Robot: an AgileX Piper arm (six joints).
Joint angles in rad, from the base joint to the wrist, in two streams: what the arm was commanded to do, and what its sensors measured. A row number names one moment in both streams.
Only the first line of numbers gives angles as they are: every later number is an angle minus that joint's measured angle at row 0.
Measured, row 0: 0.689 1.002 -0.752 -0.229 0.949 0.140
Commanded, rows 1 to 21: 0.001 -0.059 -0.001 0.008 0.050 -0.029; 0.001 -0.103 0.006 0.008 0.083 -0.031; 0.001 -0.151 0.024 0.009 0.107 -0.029; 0.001 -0.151 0.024 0.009 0.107 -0.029; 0.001 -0.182 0.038 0.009 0.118 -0.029; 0.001 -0.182 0.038 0.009 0.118 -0.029; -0.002 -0.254 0.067 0.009 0.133 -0.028; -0.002 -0.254 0.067 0.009 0.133 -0.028; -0.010 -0.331 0.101 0.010 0.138 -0.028; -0.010 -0.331 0.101 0.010 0.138 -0.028; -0.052 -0.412 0.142 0.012 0.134 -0.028; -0.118 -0.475 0.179 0.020 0.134 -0.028; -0.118 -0.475 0.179 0.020 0.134 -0.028; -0.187 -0.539 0.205 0.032 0.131 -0.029; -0.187 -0.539 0.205 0.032 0.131 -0.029; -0.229 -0.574 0.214 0.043 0.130 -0.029; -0.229 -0.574 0.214 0.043 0.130 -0.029; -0.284 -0.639 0.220 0.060 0.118 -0.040; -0.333 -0.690 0.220 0.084 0.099 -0.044; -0.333 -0.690 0.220 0.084 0.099 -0.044; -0.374 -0.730 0.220 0.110 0.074 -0.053
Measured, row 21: -0.323 -0.678 0.214 0.075 0.116 -0.030
